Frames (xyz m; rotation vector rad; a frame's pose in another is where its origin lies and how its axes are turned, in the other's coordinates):
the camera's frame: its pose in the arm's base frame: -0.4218 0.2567 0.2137 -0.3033 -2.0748 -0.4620
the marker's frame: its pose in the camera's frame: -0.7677 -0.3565 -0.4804 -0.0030 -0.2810 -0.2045
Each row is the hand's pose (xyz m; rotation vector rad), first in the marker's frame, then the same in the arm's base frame.
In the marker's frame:
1: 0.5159 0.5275 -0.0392 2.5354 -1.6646 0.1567
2: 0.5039 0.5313 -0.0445 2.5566 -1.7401 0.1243
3: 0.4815 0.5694 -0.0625 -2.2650 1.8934 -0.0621
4: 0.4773 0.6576 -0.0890 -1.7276 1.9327 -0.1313
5: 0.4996 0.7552 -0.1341 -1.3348 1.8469 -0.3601
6: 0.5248 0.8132 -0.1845 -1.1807 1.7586 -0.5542
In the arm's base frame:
1: -0.0381 0.1423 0.2543 -0.2665 1.0238 -2.0138
2: -0.0248 0.1437 0.2517 -0.2792 0.9555 -1.9808
3: 0.0129 0.1706 0.2635 -0.2364 0.6853 -1.8055
4: 0.0544 0.2380 0.3106 -0.0628 0.2859 -1.5783
5: 0.0888 0.3049 0.3906 0.1969 -0.0475 -1.4618
6: 0.1137 0.3339 0.4619 0.3843 -0.2032 -1.4525

